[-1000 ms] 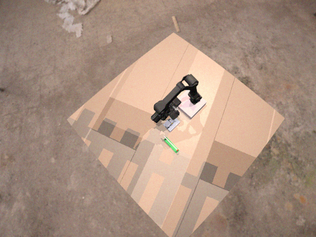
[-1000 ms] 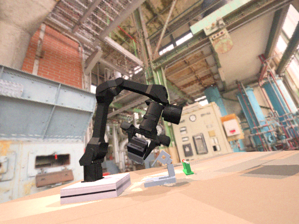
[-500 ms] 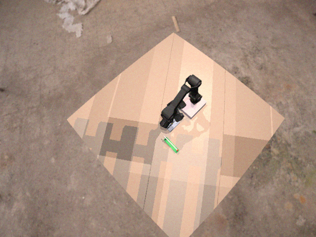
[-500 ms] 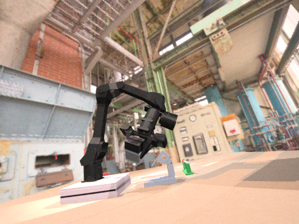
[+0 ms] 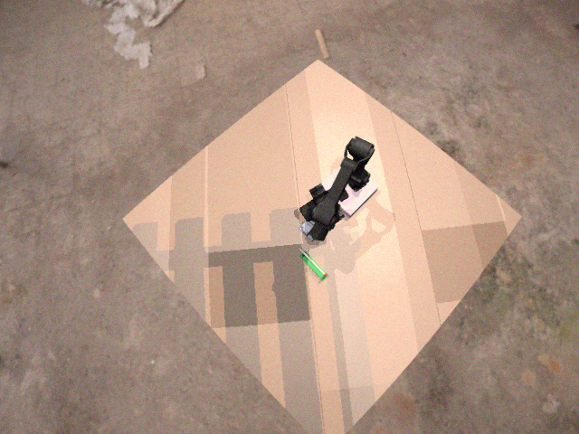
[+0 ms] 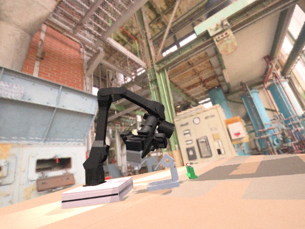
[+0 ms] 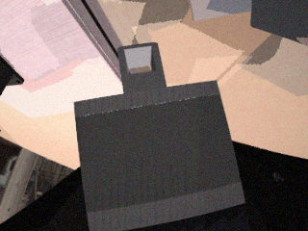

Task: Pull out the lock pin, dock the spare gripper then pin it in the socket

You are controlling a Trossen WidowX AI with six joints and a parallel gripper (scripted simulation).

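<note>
The mount socket lies 90 mm ahead of my gripper tip, 70 mm to the left of it and 70 mm below it. From my gripper tip the other things lie so: spare gripper (10 mm to the left, 10 mm above); then green upright bracket (200 mm to the left, 170 mm ahead, 100 mm below).
</note>
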